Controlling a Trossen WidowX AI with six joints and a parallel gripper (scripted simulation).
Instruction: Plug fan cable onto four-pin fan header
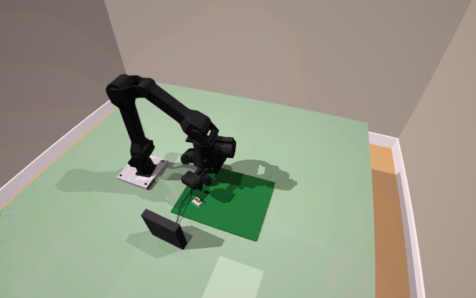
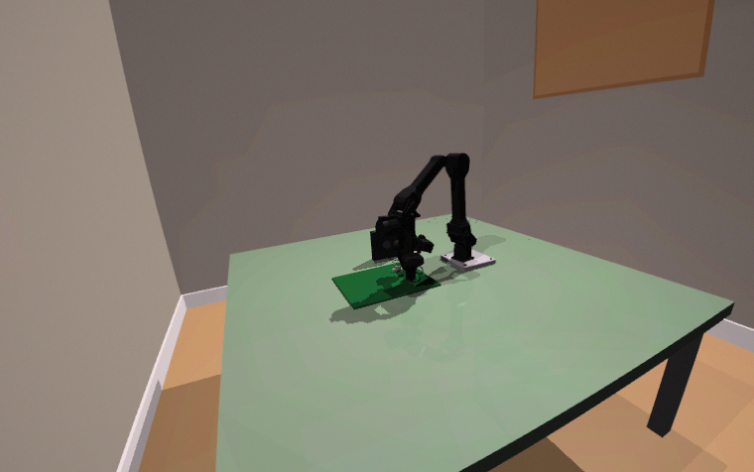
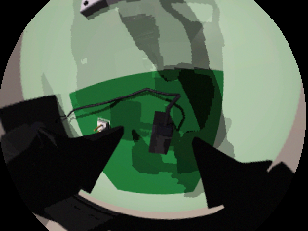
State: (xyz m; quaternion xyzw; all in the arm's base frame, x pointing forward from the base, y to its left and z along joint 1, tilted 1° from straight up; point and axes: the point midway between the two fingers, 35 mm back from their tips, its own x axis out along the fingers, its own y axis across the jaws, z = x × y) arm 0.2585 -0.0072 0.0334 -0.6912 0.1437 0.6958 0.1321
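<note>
Right now my gripper tip is 70 mm short of the green board, 40 mm to the left of it and 30 mm above it. Round my gripper tip: black fan (220 mm to the right, 60 mm behind, 40 mm above); then dark plug (10 mm behind).
</note>
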